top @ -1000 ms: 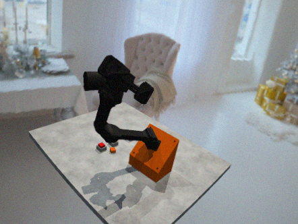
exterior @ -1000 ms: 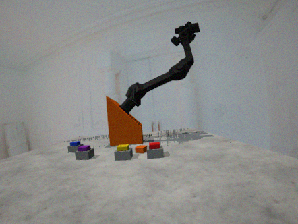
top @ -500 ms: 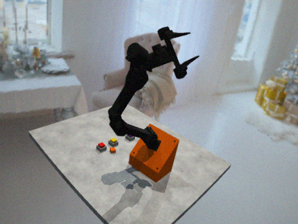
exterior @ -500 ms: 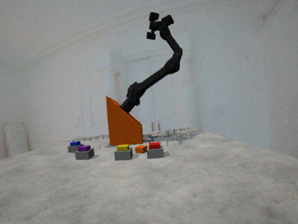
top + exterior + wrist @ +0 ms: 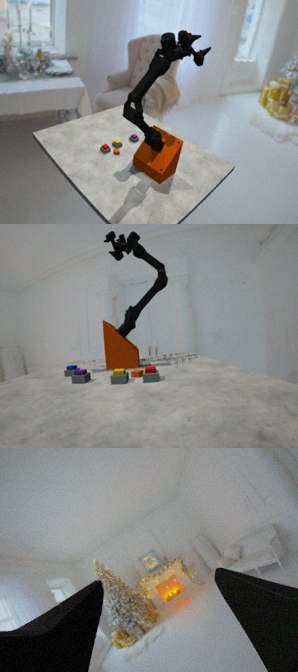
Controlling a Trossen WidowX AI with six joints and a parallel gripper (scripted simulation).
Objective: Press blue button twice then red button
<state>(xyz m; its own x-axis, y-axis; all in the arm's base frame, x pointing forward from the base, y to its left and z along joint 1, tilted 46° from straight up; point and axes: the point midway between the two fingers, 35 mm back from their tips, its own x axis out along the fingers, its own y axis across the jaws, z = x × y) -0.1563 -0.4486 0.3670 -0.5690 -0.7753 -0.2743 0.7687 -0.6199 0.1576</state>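
My gripper tip is 740 mm above the blue button, 270 mm short of it and 140 mm to the left of it. The rest, counted from my gripper tip: yellow button (740 mm below, 410 mm ahead, 70 mm to the left); then small orange block (760 mm below, 360 mm ahead, 130 mm to the left); then purple button (740 mm below, 380 mm ahead, 60 mm to the right).
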